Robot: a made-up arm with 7 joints. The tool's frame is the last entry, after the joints. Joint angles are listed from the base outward. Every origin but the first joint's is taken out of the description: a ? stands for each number. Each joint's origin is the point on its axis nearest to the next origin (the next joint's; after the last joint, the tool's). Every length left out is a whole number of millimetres.
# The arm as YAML. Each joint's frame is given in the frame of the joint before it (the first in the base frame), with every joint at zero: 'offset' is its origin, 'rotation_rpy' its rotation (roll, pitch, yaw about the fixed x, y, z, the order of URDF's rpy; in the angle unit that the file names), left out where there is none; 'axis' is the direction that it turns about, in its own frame. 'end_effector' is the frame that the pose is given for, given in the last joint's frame.
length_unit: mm
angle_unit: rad
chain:
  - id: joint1
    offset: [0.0, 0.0, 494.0]
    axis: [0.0, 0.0, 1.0]
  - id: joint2
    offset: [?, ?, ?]
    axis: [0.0, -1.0, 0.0]
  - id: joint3
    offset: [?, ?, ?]
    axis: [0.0, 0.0, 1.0]
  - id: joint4
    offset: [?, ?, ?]
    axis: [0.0, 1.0, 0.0]
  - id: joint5
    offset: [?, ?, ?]
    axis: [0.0, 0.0, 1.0]
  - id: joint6
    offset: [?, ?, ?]
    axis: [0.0, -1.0, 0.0]
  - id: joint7
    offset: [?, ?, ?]
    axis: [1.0, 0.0, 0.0]
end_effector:
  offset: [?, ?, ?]
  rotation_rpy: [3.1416, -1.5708, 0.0]
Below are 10 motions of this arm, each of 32 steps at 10 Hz.
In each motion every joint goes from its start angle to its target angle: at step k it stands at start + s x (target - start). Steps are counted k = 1, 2, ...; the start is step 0. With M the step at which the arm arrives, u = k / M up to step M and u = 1 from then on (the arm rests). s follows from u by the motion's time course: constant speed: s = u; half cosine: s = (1 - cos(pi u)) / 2; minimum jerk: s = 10 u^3 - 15 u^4 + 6 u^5.
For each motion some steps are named. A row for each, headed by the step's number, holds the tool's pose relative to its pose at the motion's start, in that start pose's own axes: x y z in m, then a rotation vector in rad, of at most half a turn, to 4 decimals.
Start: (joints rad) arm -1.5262 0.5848 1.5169 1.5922 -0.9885 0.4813 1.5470
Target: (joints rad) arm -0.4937 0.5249 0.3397 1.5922 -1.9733 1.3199 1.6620
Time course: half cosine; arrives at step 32
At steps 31, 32:
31: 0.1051 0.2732 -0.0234 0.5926 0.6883 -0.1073
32: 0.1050 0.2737 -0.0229 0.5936 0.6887 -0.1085

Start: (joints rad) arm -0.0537 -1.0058 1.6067 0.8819 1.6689 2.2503 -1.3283
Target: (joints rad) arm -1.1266 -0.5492 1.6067 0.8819 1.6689 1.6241 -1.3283
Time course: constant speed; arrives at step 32
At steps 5, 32:
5: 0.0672 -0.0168 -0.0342 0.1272 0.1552 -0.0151
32: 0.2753 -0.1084 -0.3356 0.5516 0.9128 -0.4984

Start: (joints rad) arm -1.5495 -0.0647 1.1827 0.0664 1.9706 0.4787 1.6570
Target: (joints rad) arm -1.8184 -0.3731 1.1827 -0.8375 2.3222 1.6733 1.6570
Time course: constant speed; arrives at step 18
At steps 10, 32:
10: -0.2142 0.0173 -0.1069 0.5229 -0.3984 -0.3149
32: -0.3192 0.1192 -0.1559 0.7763 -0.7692 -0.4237

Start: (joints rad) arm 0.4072 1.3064 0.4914 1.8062 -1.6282 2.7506 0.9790
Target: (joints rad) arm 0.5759 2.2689 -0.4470 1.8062 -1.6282 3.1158 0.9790
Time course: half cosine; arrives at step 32
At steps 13, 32:
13: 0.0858 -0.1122 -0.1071 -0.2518 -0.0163 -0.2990
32: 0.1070 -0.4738 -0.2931 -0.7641 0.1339 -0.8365

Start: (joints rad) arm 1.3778 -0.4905 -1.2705 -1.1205 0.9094 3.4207 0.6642
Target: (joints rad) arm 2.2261 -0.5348 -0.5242 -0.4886 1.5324 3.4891 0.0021
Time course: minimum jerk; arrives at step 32
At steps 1, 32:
1: 0.0000 0.0000 0.0000 -0.0001 0.0004 -0.0006
32: -0.2294 -0.0067 -0.0923 -1.3233 1.4141 -1.5002

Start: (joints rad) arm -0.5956 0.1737 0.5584 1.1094 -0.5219 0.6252 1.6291
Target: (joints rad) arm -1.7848 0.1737 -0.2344 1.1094 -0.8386 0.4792 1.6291
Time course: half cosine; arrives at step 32
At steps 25, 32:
25: 0.2947 0.1899 -0.2536 -0.9621 1.6912 0.3672
32: 0.2832 0.2007 -0.3220 -1.0979 1.8973 0.4316

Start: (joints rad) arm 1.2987 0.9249 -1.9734 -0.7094 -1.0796 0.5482 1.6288
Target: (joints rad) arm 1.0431 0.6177 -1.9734 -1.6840 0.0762 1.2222 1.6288
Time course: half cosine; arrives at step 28
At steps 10, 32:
10: 0.1581 0.0055 -0.1352 0.4595 -0.1511 0.3987
32: 0.3565 0.2574 -0.3358 1.8565 -0.5545 1.2313

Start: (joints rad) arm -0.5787 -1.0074 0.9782 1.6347 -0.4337 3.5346 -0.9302
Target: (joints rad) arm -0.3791 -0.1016 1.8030 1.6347 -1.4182 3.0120 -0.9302
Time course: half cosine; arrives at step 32
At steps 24, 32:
24: 0.5788 -0.1905 0.2293 0.6164 1.4181 0.7278
32: 0.7025 -0.1676 0.1836 0.6608 1.7108 0.7694

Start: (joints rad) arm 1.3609 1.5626 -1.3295 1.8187 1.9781 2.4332 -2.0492
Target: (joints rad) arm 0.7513 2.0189 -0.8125 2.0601 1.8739 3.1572 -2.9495
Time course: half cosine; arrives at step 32
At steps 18, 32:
18: -0.0393 0.1106 -0.1770 -0.0731 0.1050 -0.4438
32: -0.1243 0.1851 -0.2665 -0.2202 0.2152 -0.7187

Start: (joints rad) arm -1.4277 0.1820 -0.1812 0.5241 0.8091 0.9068 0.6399
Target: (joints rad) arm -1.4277 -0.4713 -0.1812 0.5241 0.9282 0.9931 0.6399
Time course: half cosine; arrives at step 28
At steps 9, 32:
9: -0.0085 0.1038 0.0795 -0.1125 -0.0404 0.0683
32: -0.0943 0.4924 0.2204 -0.4938 -0.1409 0.2917

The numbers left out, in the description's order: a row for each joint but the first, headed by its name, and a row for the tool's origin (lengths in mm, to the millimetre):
joint2: 0.0 -91.0 0.0
joint3: 0.0 0.0 418.0
joint4: 14.0 43.0 0.0
joint5: -18.0 0.0 347.0
joint6: 0.0 -131.0 0.0
joint7: 21.0 0.0 156.0
tool: 0.0 0.0 0.0

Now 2 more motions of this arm.
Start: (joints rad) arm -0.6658 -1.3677 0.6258 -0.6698 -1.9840 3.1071 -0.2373
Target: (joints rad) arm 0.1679 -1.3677 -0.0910 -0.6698 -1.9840 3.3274 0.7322
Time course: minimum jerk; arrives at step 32
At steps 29, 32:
29: 0.2758 0.1155 0.3582 0.2043 1.1682 0.6660
32: 0.2782 0.1174 0.3595 0.2090 1.1754 0.6671

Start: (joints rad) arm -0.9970 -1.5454 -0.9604 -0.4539 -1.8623 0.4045 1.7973
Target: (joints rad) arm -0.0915 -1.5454 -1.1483 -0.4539 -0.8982 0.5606 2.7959
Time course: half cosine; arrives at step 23
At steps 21, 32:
21: 0.6924 0.0447 -0.1493 0.2653 -1.0030 1.9672
32: 0.7035 0.0510 -0.1519 0.2685 -1.0316 1.9967

